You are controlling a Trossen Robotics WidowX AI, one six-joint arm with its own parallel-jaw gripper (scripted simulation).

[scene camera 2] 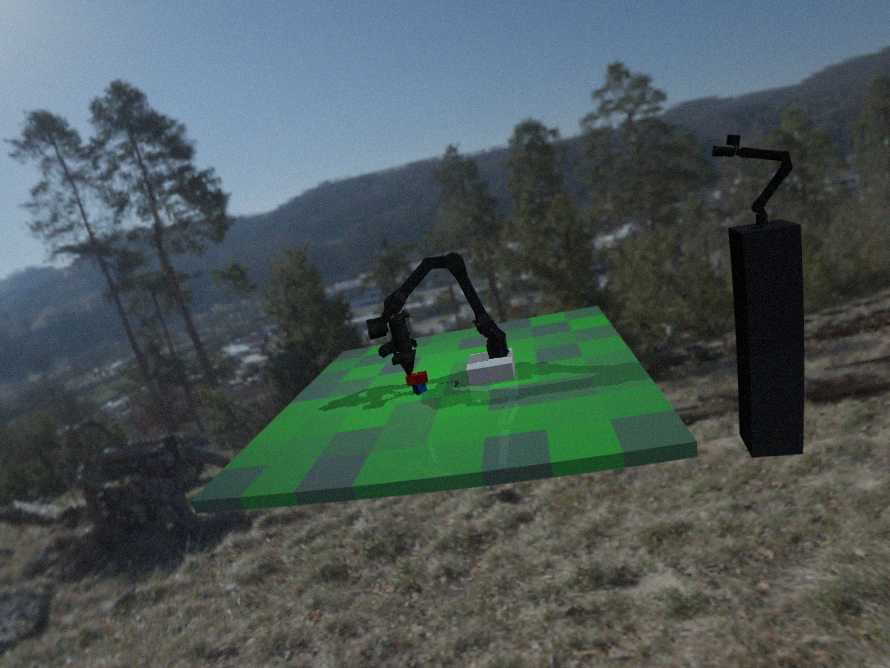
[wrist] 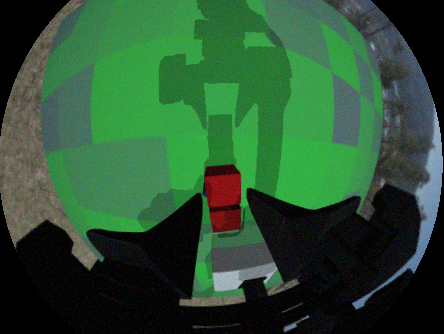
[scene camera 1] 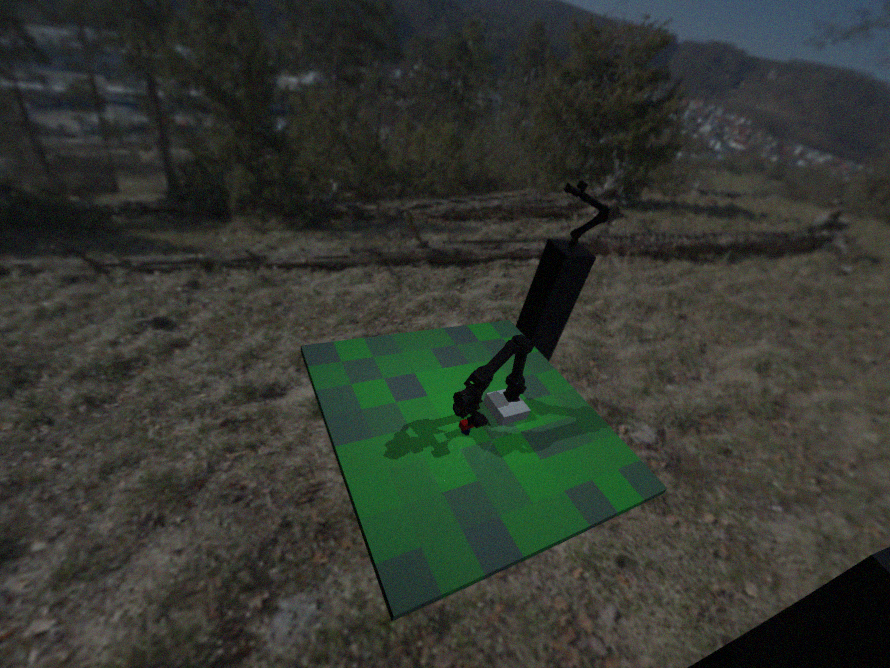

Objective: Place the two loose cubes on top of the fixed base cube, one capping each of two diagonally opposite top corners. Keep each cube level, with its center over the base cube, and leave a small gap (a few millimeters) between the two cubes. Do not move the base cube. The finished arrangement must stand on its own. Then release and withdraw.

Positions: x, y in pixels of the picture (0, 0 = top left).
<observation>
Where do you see a red cube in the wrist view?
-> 222, 183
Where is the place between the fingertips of my gripper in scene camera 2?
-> At 410, 374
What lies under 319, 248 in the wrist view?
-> My gripper.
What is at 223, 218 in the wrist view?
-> A red cube.
</observation>
